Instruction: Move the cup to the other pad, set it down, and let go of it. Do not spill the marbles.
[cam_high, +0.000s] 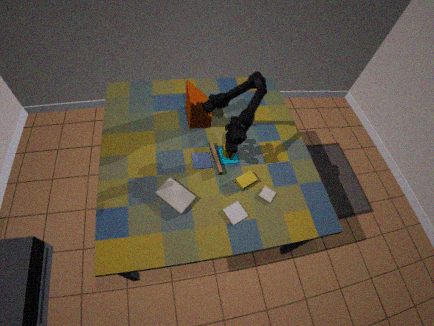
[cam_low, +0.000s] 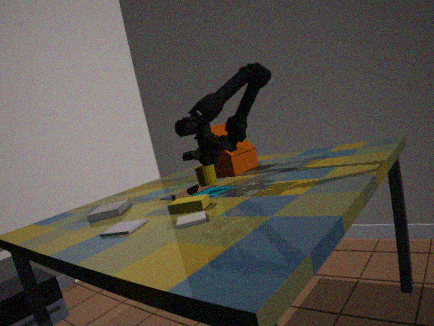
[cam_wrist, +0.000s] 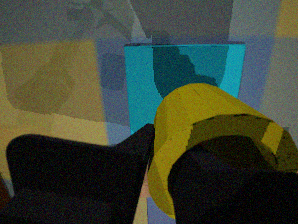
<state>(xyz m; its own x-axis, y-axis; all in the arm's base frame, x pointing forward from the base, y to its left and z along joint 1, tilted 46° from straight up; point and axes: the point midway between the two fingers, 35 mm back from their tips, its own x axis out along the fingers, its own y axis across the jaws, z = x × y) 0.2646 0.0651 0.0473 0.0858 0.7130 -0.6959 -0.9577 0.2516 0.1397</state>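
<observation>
Right now the cyan pad is 3 cm ahead of my gripper tip and 7 cm below it. Round my gripper tip: yellow cup (2 cm ahead, 1 cm to the right); then wooden stick (3 cm ahead, 8 cm to the right, 5 cm below); then blue pad (3 cm ahead, 17 cm to the right, 7 cm below).
</observation>
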